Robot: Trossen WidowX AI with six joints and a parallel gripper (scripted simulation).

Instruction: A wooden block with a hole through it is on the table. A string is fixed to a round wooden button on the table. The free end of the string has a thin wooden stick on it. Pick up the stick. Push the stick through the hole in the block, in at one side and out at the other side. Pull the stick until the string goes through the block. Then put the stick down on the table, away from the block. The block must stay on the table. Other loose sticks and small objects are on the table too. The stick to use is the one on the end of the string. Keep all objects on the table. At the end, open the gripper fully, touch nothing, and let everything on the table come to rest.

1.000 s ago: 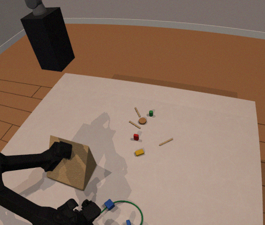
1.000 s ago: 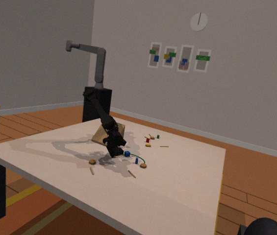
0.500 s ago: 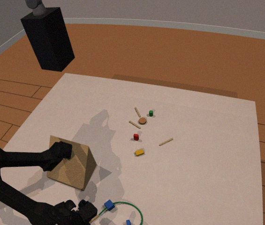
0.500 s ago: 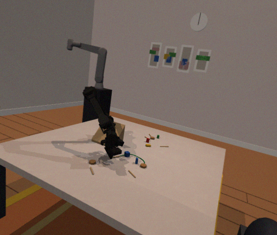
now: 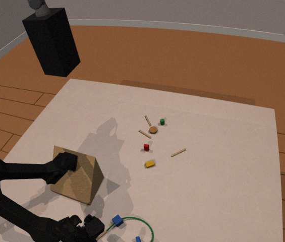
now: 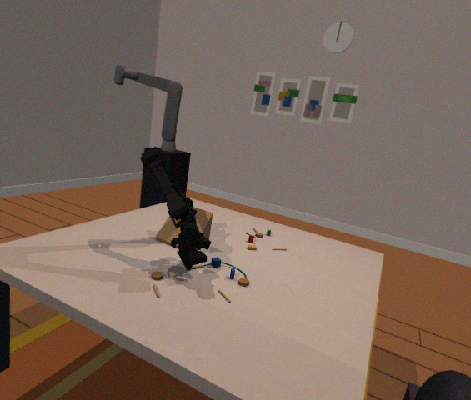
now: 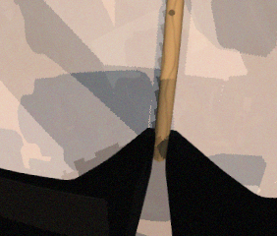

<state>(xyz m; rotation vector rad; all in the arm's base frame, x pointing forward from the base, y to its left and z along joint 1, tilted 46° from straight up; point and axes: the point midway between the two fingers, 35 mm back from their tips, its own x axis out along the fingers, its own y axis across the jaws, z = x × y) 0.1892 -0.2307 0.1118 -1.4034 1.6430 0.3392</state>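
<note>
Now: gripper tip 20 mm short of the thin wooden stick, 40 mm to the right of it and 10 mm below it. Also, from my gripper tip: yellow block: 90 mm ahead, 390 mm to the left, 10 mm above; round wooden button: 210 mm ahead, 60 mm to the left, 10 mm above; blue cube: 60 mm ahead, 110 mm to the left, 10 mm above.
</note>
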